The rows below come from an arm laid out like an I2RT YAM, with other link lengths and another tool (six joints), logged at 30 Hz.
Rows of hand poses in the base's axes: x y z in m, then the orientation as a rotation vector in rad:
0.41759, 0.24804, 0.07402, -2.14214, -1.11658, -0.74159
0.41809, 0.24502, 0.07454, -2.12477, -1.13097, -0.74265
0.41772, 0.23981, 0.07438, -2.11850, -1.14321, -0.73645
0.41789, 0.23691, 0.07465, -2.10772, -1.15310, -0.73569
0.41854, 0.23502, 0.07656, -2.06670, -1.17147, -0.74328
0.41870, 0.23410, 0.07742, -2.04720, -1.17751, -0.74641
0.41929, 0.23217, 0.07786, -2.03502, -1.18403, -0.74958
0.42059, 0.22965, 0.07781, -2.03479, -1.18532, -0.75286
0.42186, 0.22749, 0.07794, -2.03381, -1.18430, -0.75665
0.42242, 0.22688, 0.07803, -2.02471, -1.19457, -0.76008
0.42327, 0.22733, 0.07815, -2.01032, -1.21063, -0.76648
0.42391, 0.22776, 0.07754, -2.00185, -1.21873, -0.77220
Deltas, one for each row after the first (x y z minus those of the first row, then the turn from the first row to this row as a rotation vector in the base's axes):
0.00050, -0.00302, 0.00052, 0.00648, -0.00489, 0.01588
0.00013, -0.00823, 0.00036, 0.00438, -0.00470, 0.02713
0.00030, -0.01113, 0.00063, 0.00762, -0.00717, 0.03790
0.00095, -0.01302, 0.00254, 0.03087, -0.01690, 0.06609
0.00111, -0.01394, 0.00340, 0.04315, -0.02029, 0.07832
0.00170, -0.01587, 0.00384, 0.04949, -0.02439, 0.08699
0.00300, -0.01839, 0.00379, 0.04940, -0.02723, 0.08675
0.00427, -0.02055, 0.00392, 0.05115, -0.02950, 0.08560
0.00483, -0.02116, 0.00401, 0.05314, -0.03546, 0.09444
0.00568, -0.02071, 0.00413, 0.05638, -0.04559, 0.10802
0.00632, -0.02028, 0.00352, 0.05918, -0.05246, 0.11473

